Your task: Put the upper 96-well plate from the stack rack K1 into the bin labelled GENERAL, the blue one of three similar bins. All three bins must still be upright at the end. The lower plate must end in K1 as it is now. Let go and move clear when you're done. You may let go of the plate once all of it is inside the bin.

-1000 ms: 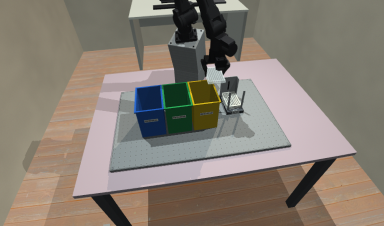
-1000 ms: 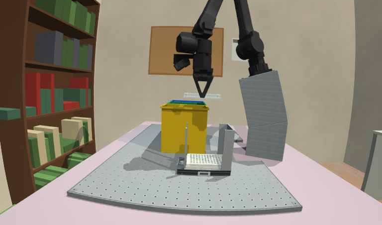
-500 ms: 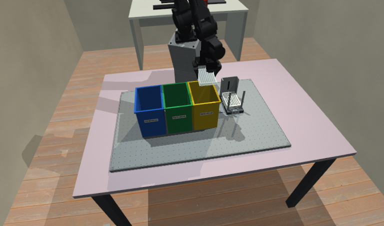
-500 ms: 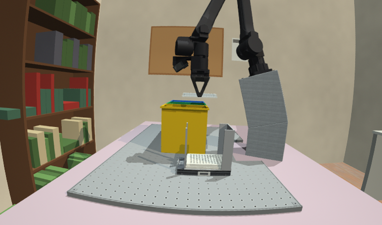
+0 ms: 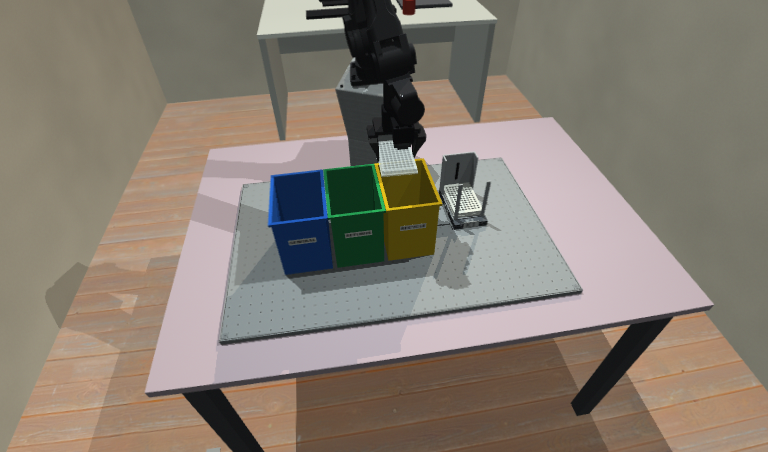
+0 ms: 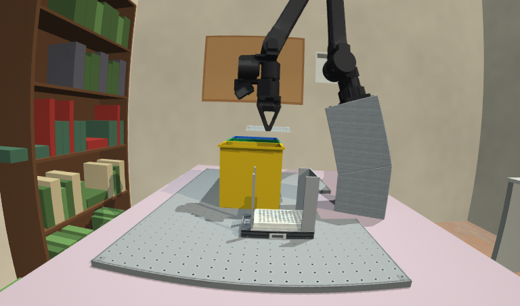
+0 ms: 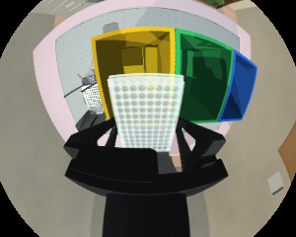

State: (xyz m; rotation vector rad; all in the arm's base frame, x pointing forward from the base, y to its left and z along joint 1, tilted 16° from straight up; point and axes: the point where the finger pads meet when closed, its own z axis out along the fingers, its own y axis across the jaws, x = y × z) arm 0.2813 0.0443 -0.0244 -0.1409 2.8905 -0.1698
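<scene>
The blue bin labelled GENERAL is 24 cm to the right of my hand, 14 cm below it and 7 cm ahead of it. The rest, counted from my hand: yellow bin 14 cm below, 4 cm ahead, 2 cm to the left; green bin 14 cm below, 11 cm to the right, 6 cm ahead.
</scene>
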